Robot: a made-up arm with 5 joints. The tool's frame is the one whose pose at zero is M. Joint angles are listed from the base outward.
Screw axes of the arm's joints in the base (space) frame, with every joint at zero. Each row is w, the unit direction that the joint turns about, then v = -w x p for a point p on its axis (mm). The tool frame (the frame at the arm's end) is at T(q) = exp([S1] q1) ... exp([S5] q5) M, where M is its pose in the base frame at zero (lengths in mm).
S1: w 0 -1 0 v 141.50 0.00 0.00
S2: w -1 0 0 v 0.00 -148.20 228.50
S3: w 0 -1 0 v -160.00 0.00 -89.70
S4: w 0 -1 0 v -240.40 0.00 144.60
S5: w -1 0 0 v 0.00 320.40 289.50
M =
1 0 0 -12.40
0 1 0 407.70
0 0 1 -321.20
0 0 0 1
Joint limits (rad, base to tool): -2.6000..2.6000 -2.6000..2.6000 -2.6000..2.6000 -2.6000..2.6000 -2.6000..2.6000
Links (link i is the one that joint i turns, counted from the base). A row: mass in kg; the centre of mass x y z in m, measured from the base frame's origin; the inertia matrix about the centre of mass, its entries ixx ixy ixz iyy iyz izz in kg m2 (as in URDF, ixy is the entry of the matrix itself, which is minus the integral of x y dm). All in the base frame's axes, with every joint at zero. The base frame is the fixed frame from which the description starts. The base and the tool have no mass.
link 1: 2.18; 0.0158 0.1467 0.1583; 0.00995 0 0 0.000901 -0.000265 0.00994
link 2: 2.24; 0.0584 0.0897 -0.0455; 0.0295 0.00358 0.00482 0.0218 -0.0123 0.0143
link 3: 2.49; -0.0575 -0.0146 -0.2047; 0.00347 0 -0.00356 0.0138 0 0.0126
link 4: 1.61; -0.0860 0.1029 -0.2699; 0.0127 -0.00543 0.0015 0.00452 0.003 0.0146
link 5: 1.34; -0.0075 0.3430 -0.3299; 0.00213 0.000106 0 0.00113 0.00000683 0.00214
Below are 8 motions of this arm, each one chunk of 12 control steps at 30 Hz.
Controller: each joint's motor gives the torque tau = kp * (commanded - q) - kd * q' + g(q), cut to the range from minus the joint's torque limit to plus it. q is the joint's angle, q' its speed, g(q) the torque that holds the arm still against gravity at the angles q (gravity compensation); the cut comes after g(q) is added. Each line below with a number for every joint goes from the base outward.
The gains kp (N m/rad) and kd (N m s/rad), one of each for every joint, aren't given. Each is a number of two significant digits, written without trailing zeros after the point. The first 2 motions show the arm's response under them.
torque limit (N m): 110 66 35 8.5 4.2
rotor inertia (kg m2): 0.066 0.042 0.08 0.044 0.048
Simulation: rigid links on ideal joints. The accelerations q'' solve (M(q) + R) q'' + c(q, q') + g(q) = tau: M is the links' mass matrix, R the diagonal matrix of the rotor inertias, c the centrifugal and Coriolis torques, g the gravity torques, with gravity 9.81 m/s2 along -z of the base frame. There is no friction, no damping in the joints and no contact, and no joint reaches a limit. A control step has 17 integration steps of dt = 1/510 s. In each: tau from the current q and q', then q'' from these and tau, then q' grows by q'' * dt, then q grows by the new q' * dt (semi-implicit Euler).
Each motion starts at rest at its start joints. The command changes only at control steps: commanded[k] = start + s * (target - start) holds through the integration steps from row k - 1 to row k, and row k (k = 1, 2, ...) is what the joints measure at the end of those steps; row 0 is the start. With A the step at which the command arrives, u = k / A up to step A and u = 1 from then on. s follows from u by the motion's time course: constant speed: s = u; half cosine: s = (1 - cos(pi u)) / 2; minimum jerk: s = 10 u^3 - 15 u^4 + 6 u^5; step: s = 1 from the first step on.
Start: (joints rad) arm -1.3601 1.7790 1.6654 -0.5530 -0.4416
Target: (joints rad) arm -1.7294 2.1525 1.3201 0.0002 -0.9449
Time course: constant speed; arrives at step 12
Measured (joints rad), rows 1 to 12:
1: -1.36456 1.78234 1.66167 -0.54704 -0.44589
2: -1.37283 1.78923 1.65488 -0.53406 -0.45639
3: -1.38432 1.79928 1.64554 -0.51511 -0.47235
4: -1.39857 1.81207 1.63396 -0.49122 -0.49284
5: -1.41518 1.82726 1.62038 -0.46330 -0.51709
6: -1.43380 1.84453 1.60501 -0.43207 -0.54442
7: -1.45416 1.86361 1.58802 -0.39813 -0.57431
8: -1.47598 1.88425 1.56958 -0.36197 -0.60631
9: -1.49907 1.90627 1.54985 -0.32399 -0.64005
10: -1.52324 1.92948 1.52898 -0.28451 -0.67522
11: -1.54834 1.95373 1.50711 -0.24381 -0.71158
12: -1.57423 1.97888 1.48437 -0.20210 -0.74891
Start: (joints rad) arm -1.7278 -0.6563 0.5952 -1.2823 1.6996
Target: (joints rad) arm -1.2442 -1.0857 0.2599 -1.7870 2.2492
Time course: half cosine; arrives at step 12
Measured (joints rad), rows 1 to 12:
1: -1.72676 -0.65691 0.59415 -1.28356 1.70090
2: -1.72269 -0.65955 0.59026 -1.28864 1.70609
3: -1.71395 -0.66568 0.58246 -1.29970 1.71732
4: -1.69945 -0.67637 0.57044 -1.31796 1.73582
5: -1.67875 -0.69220 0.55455 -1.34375 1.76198
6: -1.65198 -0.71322 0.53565 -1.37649 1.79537
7: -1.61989 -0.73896 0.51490 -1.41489 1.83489
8: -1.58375 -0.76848 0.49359 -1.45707 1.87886
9: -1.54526 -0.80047 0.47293 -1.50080 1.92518
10: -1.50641 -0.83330 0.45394 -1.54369 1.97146
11: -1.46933 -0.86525 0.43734 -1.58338 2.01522
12: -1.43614 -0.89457 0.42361 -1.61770 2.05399
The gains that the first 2 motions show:
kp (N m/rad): 510 450 29 38 21
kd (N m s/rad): 110 110 8.1 6.8 4
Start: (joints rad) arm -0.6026 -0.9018 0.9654 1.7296 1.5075
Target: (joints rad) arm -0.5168 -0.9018 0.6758 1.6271 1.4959
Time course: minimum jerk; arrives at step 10
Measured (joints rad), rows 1 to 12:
1: -0.60250 -0.90180 0.96520 1.72952 1.50749
2: -0.60183 -0.90181 0.96382 1.72893 1.50742
3: -0.59997 -0.90184 0.95978 1.72704 1.50720
4: -0.59647 -0.90187 0.95175 1.72309 1.50675
5: -0.59120 -0.90191 0.93902 1.71669 1.50605
6: -0.58440 -0.90196 0.92175 1.70801 1.50511
7: -0.57665 -0.90199 0.90097 1.69769 1.50400
8: -0.56869 -0.90201 0.87839 1.68675 1.50282
9: -0.56125 -0.90200 0.85590 1.67629 1.50170
10: -0.55479 -0.90196 0.83500 1.66715 1.50070
11: -0.54928 -0.90193 0.81618 1.65961 1.49987
12: -0.54459 -0.90189 0.79943 1.65347 1.49918

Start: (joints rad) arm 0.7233 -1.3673 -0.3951 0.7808 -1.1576
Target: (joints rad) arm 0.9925 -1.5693 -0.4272 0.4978 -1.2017
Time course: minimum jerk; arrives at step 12
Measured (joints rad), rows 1 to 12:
1: 0.72349 -1.36742 -0.39516 0.78060 -1.15764
2: 0.72478 -1.36823 -0.39557 0.77922 -1.15790
3: 0.72846 -1.37059 -0.39659 0.77514 -1.15863
4: 0.73567 -1.37530 -0.39830 0.76692 -1.16004
5: 0.74713 -1.38287 -0.40063 0.75367 -1.16222
6: 0.76289 -1.39342 -0.40333 0.73525 -1.16515
7: 0.78238 -1.40660 -0.40612 0.71236 -1.16871
8: 0.80443 -1.42172 -0.40870 0.68640 -1.17264
9: 0.82750 -1.43777 -0.41082 0.65928 -1.17666
10: 0.84994 -1.45366 -0.41235 0.63304 -1.18046
11: 0.87038 -1.46844 -0.41328 0.60943 -1.18381
12: 0.88808 -1.48153 -0.41379 0.58942 -1.18661

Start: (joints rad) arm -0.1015 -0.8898 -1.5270 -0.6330 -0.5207
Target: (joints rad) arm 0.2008 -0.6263 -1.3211 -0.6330 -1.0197
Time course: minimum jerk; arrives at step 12
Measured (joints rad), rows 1 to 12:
1: -0.10129 -0.88964 -1.52690 -0.63305 -0.52098
2: -0.09986 -0.88855 -1.52621 -0.63337 -0.52301
3: -0.09575 -0.88540 -1.52420 -0.63404 -0.52927
4: -0.08770 -0.87915 -1.52017 -0.63498 -0.54225
5: -0.07489 -0.86914 -1.51358 -0.63603 -0.56364
6: -0.05727 -0.85524 -1.50423 -0.63698 -0.59387
7: -0.03548 -0.83791 -1.49228 -0.63765 -0.63197
8: -0.01080 -0.81810 -1.47826 -0.63790 -0.67575
9: 0.01506 -0.79713 -1.46303 -0.63765 -0.72214
10: 0.04027 -0.77642 -1.44759 -0.63691 -0.76775
11: 0.06327 -0.75722 -1.43290 -0.63580 -0.80952
12: 0.08325 -0.74026 -1.41958 -0.63458 -0.84554

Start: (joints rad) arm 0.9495 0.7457 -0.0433 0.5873 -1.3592
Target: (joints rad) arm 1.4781 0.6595 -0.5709 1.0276 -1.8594
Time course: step
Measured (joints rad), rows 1 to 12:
1: 1.02128 0.73657 -0.08482 0.63430 -1.40482
2: 1.08734 0.72576 -0.13427 0.70068 -1.47754
3: 1.14367 0.71667 -0.18327 0.75836 -1.54191
4: 1.19181 0.70896 -0.22872 0.80637 -1.59579
5: 1.23299 0.70236 -0.26970 0.84601 -1.64059
6: 1.26824 0.69668 -0.30617 0.87864 -1.67778
7: 1.29841 0.69179 -0.33845 0.90546 -1.70866
8: 1.32424 0.68755 -0.36692 0.92749 -1.73430
9: 1.34636 0.68389 -0.39201 0.94558 -1.75557
10: 1.36529 0.68072 -0.41407 0.96043 -1.77324
11: 1.38150 0.67796 -0.43346 0.97261 -1.78789
12: 1.39539 0.67557 -0.45048 0.98260 -1.80006

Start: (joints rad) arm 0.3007 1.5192 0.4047 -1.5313 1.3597
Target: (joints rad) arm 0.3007 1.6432 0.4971 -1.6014 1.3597
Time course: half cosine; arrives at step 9
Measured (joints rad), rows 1 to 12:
1: 0.30073 1.51951 0.40489 -1.53166 1.35958
2: 0.30080 1.52084 0.40568 -1.53303 1.35922
3: 0.30091 1.52387 0.40746 -1.53585 1.35869
4: 0.30102 1.52898 0.41049 -1.54023 1.35813
5: 0.30111 1.53622 0.41484 -1.54603 1.35765
6: 0.30116 1.54528 0.42042 -1.55285 1.35736
7: 0.30117 1.55555 0.42693 -1.56010 1.35733
8: 0.30112 1.56623 0.43393 -1.56711 1.35760
9: 0.30101 1.57639 0.44089 -1.57319 1.35815
10: 0.30089 1.58544 0.44742 -1.57810 1.35881
11: 0.30079 1.59330 0.45342 -1.58206 1.35937
12: 0.30071 1.60009 0.45887 -1.58527 1.35980

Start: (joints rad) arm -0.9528 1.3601 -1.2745 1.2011 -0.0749
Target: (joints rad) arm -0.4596 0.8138 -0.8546 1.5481 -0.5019
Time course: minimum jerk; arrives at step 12
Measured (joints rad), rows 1 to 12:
1: -0.95244 1.35977 -1.27450 1.20127 -0.07510
2: -0.95001 1.35751 -1.27433 1.20257 -0.07665
3: -0.94315 1.35099 -1.27297 1.20683 -0.08161
4: -0.92977 1.33807 -1.26876 1.21595 -0.09217
5: -0.90862 1.31739 -1.25994 1.23122 -0.10990
6: -0.87959 1.28868 -1.24519 1.25298 -0.13528
7: -0.84379 1.25288 -1.22400 1.28054 -0.16760
8: -0.80335 1.21197 -1.19686 1.31232 -0.20504
9: -0.76113 1.16864 -1.16518 1.34608 -0.24497
10: -0.72014 1.12582 -1.13109 1.37925 -0.28445
11: -0.68291 1.08609 -1.09695 1.40949 -0.32074
12: -0.65071 1.05090 -1.06487 1.43526 -0.35209

